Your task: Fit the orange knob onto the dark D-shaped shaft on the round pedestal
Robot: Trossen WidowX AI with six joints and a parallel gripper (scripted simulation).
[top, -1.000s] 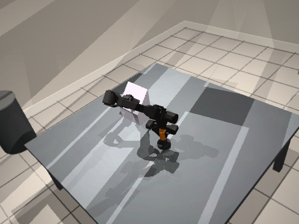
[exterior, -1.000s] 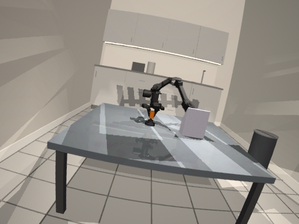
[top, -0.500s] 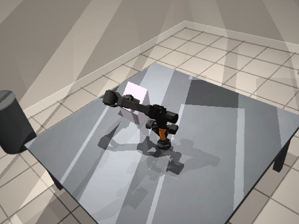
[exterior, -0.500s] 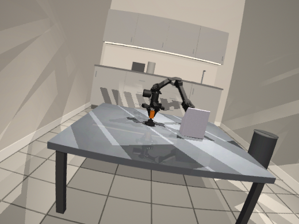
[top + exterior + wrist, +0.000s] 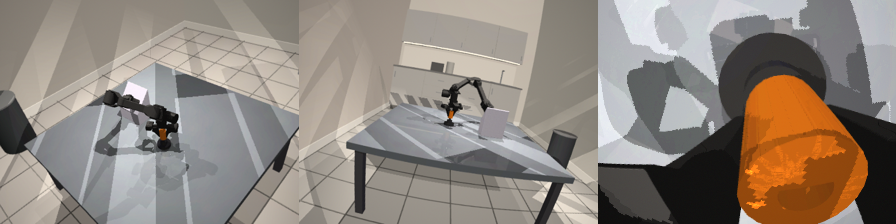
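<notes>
The orange knob lies 2 cm above my gripper tip. The rest, counted from my gripper tip: round dark pedestal 4 cm below.
</notes>
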